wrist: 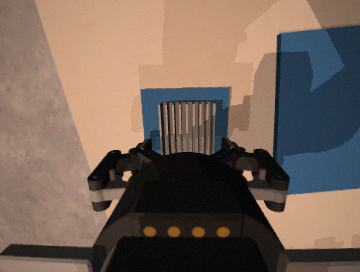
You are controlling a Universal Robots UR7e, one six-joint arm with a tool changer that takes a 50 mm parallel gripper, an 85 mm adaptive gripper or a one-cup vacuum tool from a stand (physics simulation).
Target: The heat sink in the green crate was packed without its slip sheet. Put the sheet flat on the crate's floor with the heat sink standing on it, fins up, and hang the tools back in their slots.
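Places are measured from the arm's base along level axes (x left, y back, z up), in centimetres.
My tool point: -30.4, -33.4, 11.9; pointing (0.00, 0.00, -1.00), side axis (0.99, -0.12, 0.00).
Behind a point stands the place of what it marks, as x, y, z.
The heat sink (187, 125) @[-29.9, -30.5, -4.0] is grey, with long parallel fins facing up. It stands on a small blue pad (150, 112) @[-34.3, -28.9, -7.0] on the table, in the middle of the wrist view. My gripper (186, 145), the adaptive one with black linkage fingers, is open above it. One fingertip shows to each side of the heat sink's near part, and the near end of the heat sink is hidden behind the gripper's body. The green crate, the slip sheet and the tool slots do not show in the wrist view.
A larger dark-edged blue panel (300, 172) @[-15.7, -39.6, -7.0] lies on the tan table (100, 65) @[-39.6, -22.5, -8.0] at the right, partly in shadow. The table's edge runs down the left side, with grey floor (30, 125) beyond it. Shadows of the arm fall around the small pad.
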